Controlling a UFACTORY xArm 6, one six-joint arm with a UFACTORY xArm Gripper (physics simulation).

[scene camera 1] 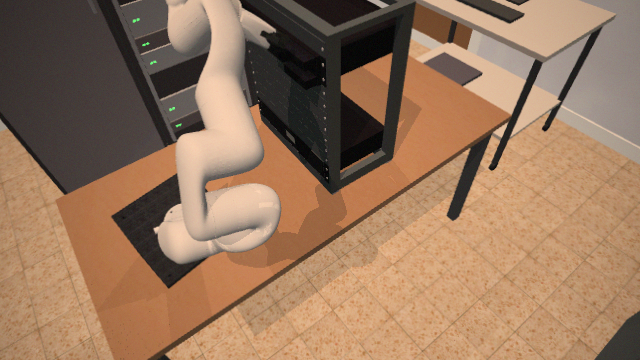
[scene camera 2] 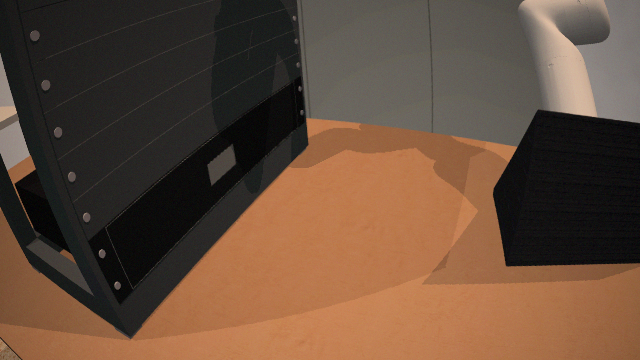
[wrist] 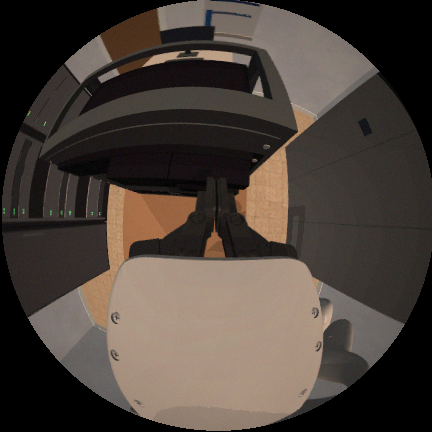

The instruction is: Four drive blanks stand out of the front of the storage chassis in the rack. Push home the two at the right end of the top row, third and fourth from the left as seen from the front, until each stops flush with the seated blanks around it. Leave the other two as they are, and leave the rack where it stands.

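Seen in the pictures: gripper, fingertip midpoint: (scene camera 1: 285, 42) (wrist: 214, 189); arm's base, link origin: (scene camera 2: 576, 164).
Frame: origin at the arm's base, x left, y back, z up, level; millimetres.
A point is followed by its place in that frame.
The open-frame rack (scene camera 1: 333, 115) {x -114, y -492, z 253 mm} (scene camera 2: 131, 320) {x 376, y -477, z -82 mm} (wrist: 190, 99) {x -1, y -491, z 504 mm} stands upright on the table. In the wrist view, the third blank (wrist: 139, 165) {x 74, y -443, z 436 mm} and fourth blank (wrist: 200, 162) {x -14, y -450, z 436 mm} of the top row show as dark blocks standing out below the front rail, with a seam between them. A lower blank (scene camera 1: 301, 76) {x -55, y -431, z 379 mm} also stands out near the right end. My gripper (scene camera 1: 288, 47) {x -34, y -405, z 479 mm} (wrist: 214, 189) {x -34, y -405, z 479 mm} is shut and empty, its fingertips at the front of the fourth blank; contact cannot be told. The arm and dark shading hide the rest of the row. The top row does not show in scene camera 2.
The table (scene camera 1: 280, 155) {x 169, y -437, z -107 mm} (scene camera 2: 360, 210) {x 41, y -327, z -107 mm} carries a dark mat (scene camera 1: 137, 217) {x 44, y 107, z 73 mm} under the arm base. A server cabinet (scene camera 1: 175, 57) (wrist: 75, 200) stands beyond the rack's left side. A side table (scene camera 1: 565, 25) is behind the rack. A black block (scene camera 2: 575, 195) {x 100, y -21, z 5 mm} stands at the right in scene camera 2.
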